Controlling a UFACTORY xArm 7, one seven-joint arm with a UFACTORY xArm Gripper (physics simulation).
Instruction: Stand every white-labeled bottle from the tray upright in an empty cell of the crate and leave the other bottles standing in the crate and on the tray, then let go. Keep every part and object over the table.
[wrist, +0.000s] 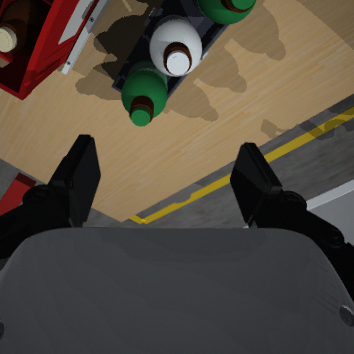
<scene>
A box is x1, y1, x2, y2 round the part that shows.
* my gripper: [0, 134, 353, 353]
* white-labeled bottle: [149, 14, 201, 75]
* green bottle: [121, 57, 166, 125]
</scene>
